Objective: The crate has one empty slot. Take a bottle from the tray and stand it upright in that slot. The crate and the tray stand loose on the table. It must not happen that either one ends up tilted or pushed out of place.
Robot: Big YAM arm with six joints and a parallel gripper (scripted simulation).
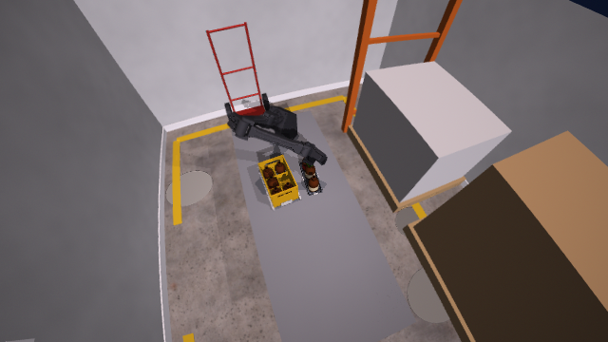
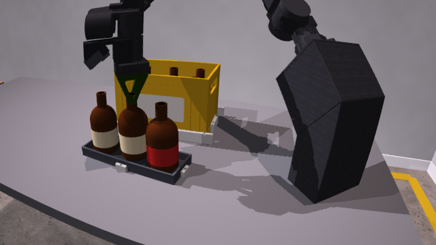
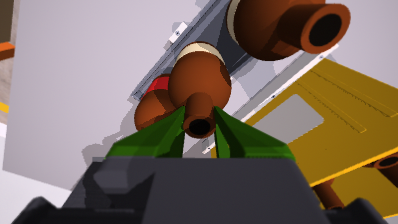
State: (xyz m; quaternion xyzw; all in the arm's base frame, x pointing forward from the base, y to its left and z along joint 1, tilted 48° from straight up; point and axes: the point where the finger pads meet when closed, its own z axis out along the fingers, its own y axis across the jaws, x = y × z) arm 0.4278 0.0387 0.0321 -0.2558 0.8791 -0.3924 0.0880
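My gripper is now 150 mm above the dark tray and 10 mm short of it. From my hand the other things lie so: yellow crate 230 mm to the right, 80 mm below, 60 mm behind.
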